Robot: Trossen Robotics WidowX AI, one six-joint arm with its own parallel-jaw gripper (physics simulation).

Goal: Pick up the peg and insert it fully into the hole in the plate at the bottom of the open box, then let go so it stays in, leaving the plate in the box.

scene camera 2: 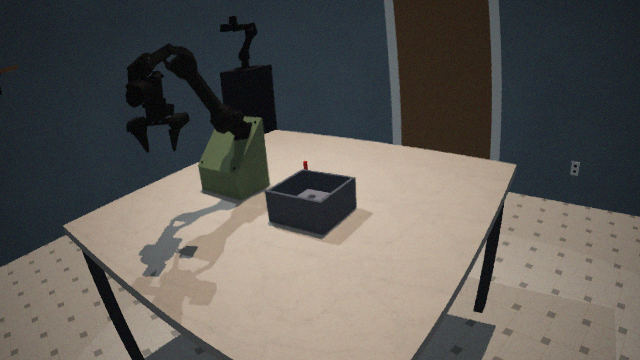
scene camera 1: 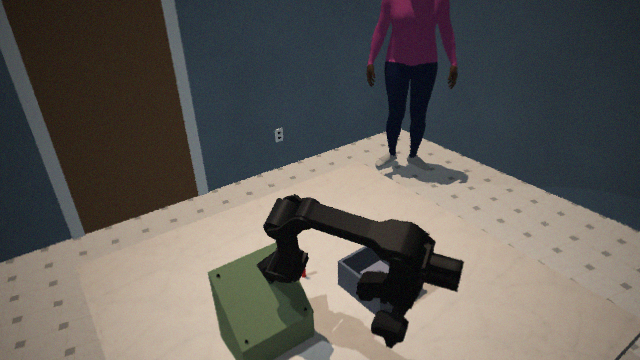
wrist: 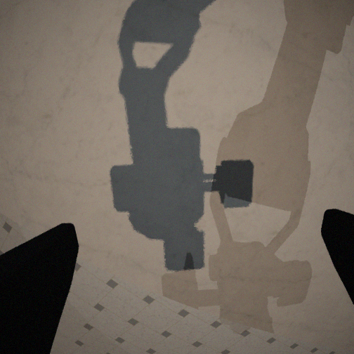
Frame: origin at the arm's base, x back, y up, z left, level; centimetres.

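Seen in the pictures: gripper, between the fingertips: (scene camera 2: pixel 161 151); arm's base, origin of its link: (scene camera 2: pixel 243 131) (scene camera 1: pixel 272 267).
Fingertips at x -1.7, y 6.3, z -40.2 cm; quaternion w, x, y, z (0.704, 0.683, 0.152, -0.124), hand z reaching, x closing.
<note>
Offsets run from my fingertips to a thing's middle.
The small red peg @[dx -16.7, dy -23.1, dz +49.5 cm] (scene camera 1: pixel 304 273) (scene camera 2: pixel 305 165) stands upright on the table behind the box in the scene camera 2 view; in the scene camera 1 view the arm partly hides it. The dark open box @[dx -30.5, dy -22.2, dz +28.4 cm] (scene camera 1: pixel 348 278) (scene camera 2: pixel 300 215) stands on the table beside the green base. The light grey plate @[dx -30.5, dy -23.7, dz +28.4 cm] (scene camera 1: pixel 374 270) (scene camera 2: pixel 320 194) lies at its bottom, with a dark round hole near the plate's middle in the scene camera 2 view. My gripper (scene camera 2: pixel 160 150) (wrist: pixel 203 231) is open and empty, pointing down, high above the table and well away from peg and box.
The green wedge-shaped base (scene camera 1: pixel 255 310) (scene camera 2: pixel 235 172) carries the arm, left of the box. The table edge (scene camera 2: pixel 165 312) lies near the arm's shadows. A person (scene camera 1: pixel 412 75) stands beyond the table. A dark pedestal (scene camera 2: pixel 248 92) with another arm stands behind.
</note>
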